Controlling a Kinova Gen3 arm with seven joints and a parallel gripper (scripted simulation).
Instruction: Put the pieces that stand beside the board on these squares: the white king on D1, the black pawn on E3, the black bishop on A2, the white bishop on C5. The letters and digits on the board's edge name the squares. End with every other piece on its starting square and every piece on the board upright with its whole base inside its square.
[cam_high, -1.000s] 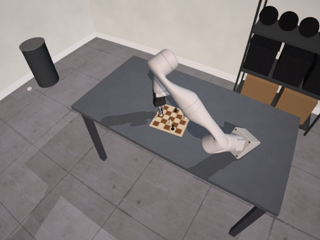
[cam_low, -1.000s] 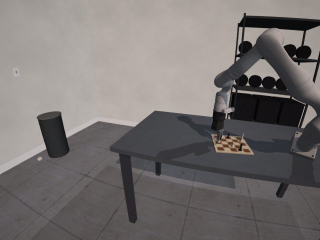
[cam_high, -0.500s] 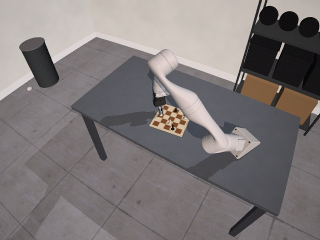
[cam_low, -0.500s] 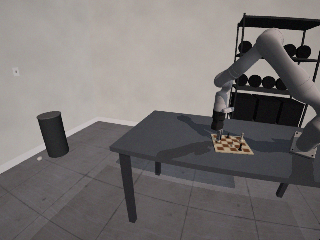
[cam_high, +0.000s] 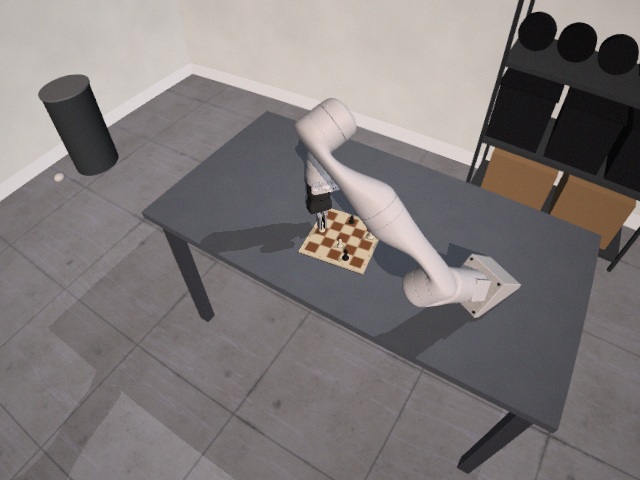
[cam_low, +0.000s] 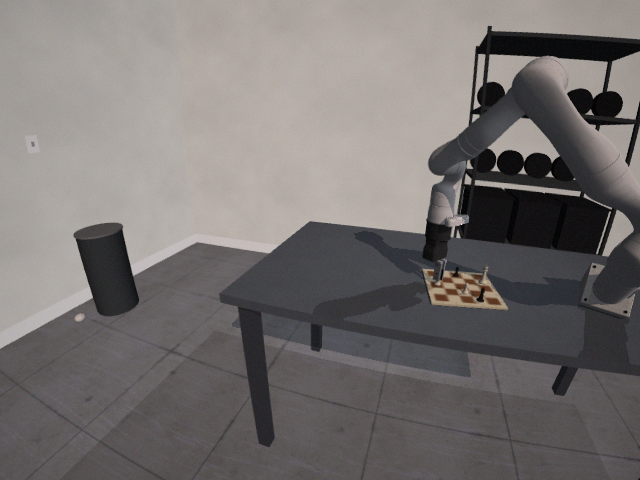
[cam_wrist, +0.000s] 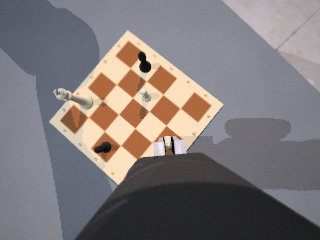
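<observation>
My gripper is now 1 cm above the white bishop. From my hand the other things lie so: chessboard 7 cm behind, 2 cm to the right, 4 cm below; then black pawn 5 cm behind, 9 cm to the right, 2 cm below; then black bishop 13 cm behind, 4 cm to the left, 1 cm below.
</observation>
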